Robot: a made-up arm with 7 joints.
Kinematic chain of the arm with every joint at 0, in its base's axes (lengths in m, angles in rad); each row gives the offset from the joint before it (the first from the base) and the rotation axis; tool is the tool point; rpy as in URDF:
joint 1: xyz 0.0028 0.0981 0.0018 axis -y
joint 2: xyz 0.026 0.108 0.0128 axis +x
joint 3: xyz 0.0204 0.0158 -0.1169 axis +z
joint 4: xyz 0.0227 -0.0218 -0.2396 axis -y
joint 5: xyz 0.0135 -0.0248 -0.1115 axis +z
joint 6: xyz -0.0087 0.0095 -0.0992 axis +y
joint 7: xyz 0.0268 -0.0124 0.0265 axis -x
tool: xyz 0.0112 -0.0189 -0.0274 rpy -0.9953 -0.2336 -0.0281
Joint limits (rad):
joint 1: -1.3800..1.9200
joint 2: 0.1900..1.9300
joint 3: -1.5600..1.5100
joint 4: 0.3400..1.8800
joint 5: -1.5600..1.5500
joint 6: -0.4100..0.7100
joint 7: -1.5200..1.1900
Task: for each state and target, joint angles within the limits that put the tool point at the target. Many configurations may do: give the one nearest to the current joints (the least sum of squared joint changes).
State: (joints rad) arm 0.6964 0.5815 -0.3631 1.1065 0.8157 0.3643 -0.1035
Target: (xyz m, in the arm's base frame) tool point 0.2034 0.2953 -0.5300
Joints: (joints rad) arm 0.0564 0.3211 -0.4382 0.4361 0.7949 0.6344 -0.2108
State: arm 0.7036 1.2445 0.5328 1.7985 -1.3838 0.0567 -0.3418
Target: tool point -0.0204 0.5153 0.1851
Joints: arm 1.0310 1.2135 1.3685 1.8800 -0.8501 -0.2659 -1.1151
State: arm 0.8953 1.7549 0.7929 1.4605 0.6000 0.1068 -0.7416
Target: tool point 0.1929 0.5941 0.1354
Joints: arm 0.5452 1.1121 0.8194 1.4528 0.6190 0.0019 -0.7785
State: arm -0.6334 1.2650 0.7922 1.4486 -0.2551 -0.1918 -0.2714
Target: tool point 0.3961 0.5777 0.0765
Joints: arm -0.7865 1.9300 0.9920 0.9387 -0.3027 0.2094 -0.3177
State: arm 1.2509 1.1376 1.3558 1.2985 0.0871 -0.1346 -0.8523
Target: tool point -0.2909 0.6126 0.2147
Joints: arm 1.3239 1.8155 1.3456 0.8393 0.0697 0.1001 -0.7908
